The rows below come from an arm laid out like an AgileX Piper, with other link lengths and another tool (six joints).
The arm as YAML. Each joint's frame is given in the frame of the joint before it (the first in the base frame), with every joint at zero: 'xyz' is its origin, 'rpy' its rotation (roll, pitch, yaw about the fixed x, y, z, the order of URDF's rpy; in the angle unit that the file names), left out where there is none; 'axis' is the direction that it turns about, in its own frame. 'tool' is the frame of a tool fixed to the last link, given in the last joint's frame.
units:
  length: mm
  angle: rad
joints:
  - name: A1
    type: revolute
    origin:
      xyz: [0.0, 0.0, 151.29]
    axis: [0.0, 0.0, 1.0]
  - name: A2
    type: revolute
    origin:
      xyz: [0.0, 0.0, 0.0]
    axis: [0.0, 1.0, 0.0]
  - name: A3
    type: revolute
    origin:
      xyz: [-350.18, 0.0, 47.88]
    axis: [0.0, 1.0, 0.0]
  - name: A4
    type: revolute
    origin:
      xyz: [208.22, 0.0, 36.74]
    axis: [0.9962, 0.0, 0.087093]
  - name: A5
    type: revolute
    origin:
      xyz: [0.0, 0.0, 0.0]
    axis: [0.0, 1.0, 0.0]
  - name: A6
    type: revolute
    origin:
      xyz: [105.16, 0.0, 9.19]
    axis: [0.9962, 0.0, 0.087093]
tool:
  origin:
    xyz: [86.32, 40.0, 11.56]
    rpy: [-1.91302, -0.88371, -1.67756]
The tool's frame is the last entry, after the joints.
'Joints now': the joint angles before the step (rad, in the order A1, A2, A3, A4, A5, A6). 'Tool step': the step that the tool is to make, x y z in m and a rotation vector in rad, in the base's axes. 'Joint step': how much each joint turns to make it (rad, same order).
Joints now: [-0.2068 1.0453 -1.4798 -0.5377 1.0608 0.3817]
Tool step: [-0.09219 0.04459 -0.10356 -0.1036 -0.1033 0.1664]
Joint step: [0.0000 -0.4675 0.6485 0.0000 -0.3550 -0.0051]
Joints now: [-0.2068 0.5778 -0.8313 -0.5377 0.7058 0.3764]
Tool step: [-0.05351 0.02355 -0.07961 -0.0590 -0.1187 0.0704]
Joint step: [0.0000 -0.3515 0.3445 -0.0018 -0.1438 -0.0073]
